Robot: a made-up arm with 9 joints. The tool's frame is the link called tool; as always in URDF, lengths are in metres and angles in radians. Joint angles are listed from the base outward. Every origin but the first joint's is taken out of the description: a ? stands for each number. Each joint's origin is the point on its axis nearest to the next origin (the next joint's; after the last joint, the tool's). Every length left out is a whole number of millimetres.
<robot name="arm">
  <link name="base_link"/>
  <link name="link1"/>
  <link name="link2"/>
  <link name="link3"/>
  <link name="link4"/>
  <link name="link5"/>
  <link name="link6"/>
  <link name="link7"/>
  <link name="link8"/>
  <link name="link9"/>
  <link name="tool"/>
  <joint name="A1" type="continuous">
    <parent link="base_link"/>
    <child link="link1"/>
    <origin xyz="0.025 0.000 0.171" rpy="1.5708 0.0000 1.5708"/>
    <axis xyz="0 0 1"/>
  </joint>
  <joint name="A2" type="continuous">
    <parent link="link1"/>
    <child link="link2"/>
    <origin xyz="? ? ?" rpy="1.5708 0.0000 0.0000"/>
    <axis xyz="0 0 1"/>
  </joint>
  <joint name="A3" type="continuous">
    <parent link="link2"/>
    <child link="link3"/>
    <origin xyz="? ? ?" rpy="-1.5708 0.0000 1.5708"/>
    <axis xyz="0 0 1"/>
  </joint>
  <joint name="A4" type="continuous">
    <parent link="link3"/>
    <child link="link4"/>
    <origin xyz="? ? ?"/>
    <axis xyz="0 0 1"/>
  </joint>
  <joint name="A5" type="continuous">
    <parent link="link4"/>
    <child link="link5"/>
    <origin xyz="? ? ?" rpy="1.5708 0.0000 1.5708"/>
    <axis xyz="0 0 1"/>
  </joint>
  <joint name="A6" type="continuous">
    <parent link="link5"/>
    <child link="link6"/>
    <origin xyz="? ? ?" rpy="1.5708 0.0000 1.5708"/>
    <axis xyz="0 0 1"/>
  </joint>
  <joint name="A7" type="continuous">
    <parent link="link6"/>
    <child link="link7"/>
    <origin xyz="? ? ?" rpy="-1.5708 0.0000 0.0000"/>
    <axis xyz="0 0 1"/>
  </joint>
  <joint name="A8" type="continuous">
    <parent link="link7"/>
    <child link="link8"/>
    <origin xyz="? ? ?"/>
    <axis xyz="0 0 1"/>
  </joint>
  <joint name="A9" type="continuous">
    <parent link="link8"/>
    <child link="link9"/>
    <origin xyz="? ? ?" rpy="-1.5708 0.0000 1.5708"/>
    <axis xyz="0 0 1"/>
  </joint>
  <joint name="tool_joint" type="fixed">
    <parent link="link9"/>
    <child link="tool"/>
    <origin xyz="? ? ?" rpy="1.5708 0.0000 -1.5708"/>
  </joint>
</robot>
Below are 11 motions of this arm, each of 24 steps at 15 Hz.
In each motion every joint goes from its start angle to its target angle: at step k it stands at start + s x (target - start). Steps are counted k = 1, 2, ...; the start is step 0. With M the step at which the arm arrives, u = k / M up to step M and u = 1 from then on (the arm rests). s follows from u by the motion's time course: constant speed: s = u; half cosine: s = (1 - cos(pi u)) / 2; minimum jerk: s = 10 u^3 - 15 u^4 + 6 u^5.
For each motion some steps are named. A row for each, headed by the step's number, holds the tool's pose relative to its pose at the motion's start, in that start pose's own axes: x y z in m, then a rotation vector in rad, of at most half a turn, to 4 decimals.
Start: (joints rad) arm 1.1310 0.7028 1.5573 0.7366 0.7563 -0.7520 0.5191 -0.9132 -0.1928
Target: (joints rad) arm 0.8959 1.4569 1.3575 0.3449 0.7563 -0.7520 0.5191 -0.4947 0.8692
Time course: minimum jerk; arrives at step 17
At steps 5, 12, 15, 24:
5: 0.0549 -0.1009 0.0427 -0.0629 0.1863 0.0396
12: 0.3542 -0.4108 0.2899 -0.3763 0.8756 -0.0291
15: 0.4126 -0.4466 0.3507 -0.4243 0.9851 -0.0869
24: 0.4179 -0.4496 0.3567 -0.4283 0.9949 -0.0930

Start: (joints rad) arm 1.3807 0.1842 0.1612 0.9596 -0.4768 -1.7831 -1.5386 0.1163 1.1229
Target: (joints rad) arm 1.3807 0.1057 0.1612 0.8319 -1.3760 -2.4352 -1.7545 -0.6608 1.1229
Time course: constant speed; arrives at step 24
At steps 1, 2, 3, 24:
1: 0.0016 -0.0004 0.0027 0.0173 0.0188 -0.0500
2: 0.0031 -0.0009 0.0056 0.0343 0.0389 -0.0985
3: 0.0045 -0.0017 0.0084 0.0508 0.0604 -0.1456
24: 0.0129 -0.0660 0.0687 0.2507 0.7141 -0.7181

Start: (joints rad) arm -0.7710 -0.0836 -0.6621 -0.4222 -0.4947 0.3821 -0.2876 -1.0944 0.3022
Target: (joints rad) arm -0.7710 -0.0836 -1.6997 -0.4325 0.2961 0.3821 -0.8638 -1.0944 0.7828
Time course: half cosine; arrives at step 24
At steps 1, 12, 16, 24:
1: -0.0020 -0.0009 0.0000 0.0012 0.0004 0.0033
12: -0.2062 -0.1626 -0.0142 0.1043 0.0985 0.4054
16: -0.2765 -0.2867 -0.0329 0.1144 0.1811 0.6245
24: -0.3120 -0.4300 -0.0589 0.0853 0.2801 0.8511

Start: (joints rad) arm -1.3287 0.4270 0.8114 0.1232 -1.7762 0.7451 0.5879 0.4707 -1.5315
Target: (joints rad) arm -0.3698 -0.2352 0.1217 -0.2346 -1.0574 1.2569 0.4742 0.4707 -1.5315
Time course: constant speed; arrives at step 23
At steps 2, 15, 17, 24:
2: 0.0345 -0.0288 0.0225 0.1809 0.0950 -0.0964
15: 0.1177 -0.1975 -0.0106 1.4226 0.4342 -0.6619
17: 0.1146 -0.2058 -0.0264 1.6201 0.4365 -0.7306
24: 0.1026 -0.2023 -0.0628 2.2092 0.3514 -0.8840

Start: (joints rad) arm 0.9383 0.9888 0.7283 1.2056 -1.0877 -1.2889 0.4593 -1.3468 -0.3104
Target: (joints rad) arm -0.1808 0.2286 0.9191 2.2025 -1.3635 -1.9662 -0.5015 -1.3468 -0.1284
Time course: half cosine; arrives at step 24
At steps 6, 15, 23, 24:
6: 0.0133 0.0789 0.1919 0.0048 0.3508 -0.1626
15: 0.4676 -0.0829 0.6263 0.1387 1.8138 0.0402
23: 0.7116 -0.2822 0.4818 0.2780 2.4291 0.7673
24: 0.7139 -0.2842 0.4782 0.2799 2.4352 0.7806

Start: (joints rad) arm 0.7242 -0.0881 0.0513 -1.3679 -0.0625 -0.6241 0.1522 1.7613 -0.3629
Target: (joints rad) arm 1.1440 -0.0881 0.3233 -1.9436 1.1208 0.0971 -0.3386 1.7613 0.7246
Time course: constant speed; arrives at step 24
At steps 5, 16, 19, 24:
5: 0.0593 0.0280 0.0095 0.0295 0.3914 -0.2657
16: 0.1337 0.0266 -0.0217 0.3911 1.2278 -0.6997
19: 0.1342 0.0273 -0.0357 0.5550 1.4291 -0.7636
24: 0.1226 0.0424 -0.0565 0.8768 1.7192 -0.7974

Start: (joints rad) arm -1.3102 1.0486 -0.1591 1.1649 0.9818 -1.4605 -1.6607 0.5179 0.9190
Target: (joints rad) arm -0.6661 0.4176 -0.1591 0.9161 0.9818 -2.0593 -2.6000 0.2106 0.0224
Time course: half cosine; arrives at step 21
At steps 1, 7, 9, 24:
1: -0.0007 0.0008 -0.0015 -0.0065 0.0030 -0.0068
7: -0.0348 0.0416 -0.0677 -0.3608 0.1246 -0.2351
9: -0.0576 0.0660 -0.1080 -0.6101 0.1866 -0.2933
24: -0.2474 0.1166 -0.3025 -1.7735 0.4400 0.2077

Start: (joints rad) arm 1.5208 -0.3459 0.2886 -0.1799 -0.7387 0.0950 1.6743 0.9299 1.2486
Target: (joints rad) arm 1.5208 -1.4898 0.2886 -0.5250 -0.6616 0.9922 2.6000 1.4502 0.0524
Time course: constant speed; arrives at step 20
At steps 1, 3, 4, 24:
1: -0.0059 -0.0011 0.0083 0.0964 0.0108 0.0485
3: -0.0157 -0.0078 0.0256 0.3079 0.0180 0.1142
4: -0.0195 -0.0130 0.0338 0.4209 0.0146 0.1301
24: -0.0819 -0.0351 0.0959 1.7805 -0.5749 -1.2845

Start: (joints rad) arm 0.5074 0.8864 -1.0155 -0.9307 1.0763 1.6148 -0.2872 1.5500 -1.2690
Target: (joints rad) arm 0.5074 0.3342 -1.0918 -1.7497 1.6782 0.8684 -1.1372 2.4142 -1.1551
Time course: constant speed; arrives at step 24
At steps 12, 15, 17, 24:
12: -0.3091 0.1440 -0.2245 -0.1732 -0.7679 -0.0787
15: -0.3484 0.1561 -0.3204 -0.2139 -0.9663 -0.0631
17: -0.3634 0.1559 -0.3880 -0.2381 -1.0989 -0.0441
24: -0.3426 0.1011 -0.6176 -0.2927 -1.5587 0.0787

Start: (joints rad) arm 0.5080 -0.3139 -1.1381 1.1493 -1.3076 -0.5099 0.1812 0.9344 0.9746
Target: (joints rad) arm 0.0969 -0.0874 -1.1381 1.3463 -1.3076 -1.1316 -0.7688 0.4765 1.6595
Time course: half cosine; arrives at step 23
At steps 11, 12, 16, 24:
11: 0.1156 0.0363 -0.0742 -0.1609 0.0021 -0.8592
12: 0.1322 0.0329 -0.0818 -0.1470 -0.0017 -0.9896
16: 0.1838 0.0085 -0.1037 -0.0011 -0.0369 -1.4606
24: 0.2134 -0.0182 -0.1172 0.2377 -0.0983 -1.8090

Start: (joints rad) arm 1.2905 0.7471 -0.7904 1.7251 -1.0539 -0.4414 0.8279 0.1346 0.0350
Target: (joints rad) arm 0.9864 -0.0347 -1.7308 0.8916 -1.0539 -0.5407 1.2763 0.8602 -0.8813
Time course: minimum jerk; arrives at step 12
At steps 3, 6, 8, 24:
3: -0.0021 -0.0168 0.0629 0.1541 0.0666 0.0546
6: 0.1196 -0.1174 0.2899 0.6148 0.3935 0.0876
8: 0.3246 -0.1371 0.4137 0.6962 0.6719 -0.0129
24: 0.4969 -0.0702 0.4795 0.5817 0.8315 -0.0933

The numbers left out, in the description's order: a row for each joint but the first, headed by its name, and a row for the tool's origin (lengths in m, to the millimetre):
A2: 0.109 0.150 0.000
A3: 0.125 0.327 0.000
A4: -0.216 -0.113 0.000
A5: -0.092 -0.287 0.000
A6: -0.155 0.014 0.000
A7: 0.034 -0.179 0.000
A8: 0.109 -0.109 0.000
A9: -0.028 0.079 0.000
tool: -0.115 -0.017 0.000

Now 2 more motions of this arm.
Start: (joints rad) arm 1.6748 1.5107 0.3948 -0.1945 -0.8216 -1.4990 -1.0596 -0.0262 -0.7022
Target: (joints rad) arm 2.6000 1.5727 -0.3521 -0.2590 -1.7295 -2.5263 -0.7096 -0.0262 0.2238
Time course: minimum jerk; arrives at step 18
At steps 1, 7, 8, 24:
1: -0.0004 -0.0005 -0.0010 -0.0017 0.0006 0.0002
7: -0.0133 -0.1273 -0.1913 -0.2541 0.0393 -0.0510
8: 0.0077 -0.1769 -0.2488 -0.2902 0.0243 -0.0944
24: 0.3550 -0.4170 -0.4143 0.0566 -0.0809 -0.1472

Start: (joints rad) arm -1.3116 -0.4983 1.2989 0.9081 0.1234 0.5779 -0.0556 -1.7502 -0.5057
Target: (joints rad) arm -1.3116 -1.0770 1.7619 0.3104 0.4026 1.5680 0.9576 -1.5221 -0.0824
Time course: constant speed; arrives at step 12
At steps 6, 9, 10, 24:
6: 0.2754 0.1087 0.0452 0.7277 -0.1470 -0.5646
9: 0.4596 0.1228 0.0625 1.0599 -0.3184 -0.7459
10: 0.5250 0.1187 0.0659 1.1589 -0.3926 -0.7869
24: 0.6583 0.0961 0.0676 1.3318 -0.5649 -0.8357

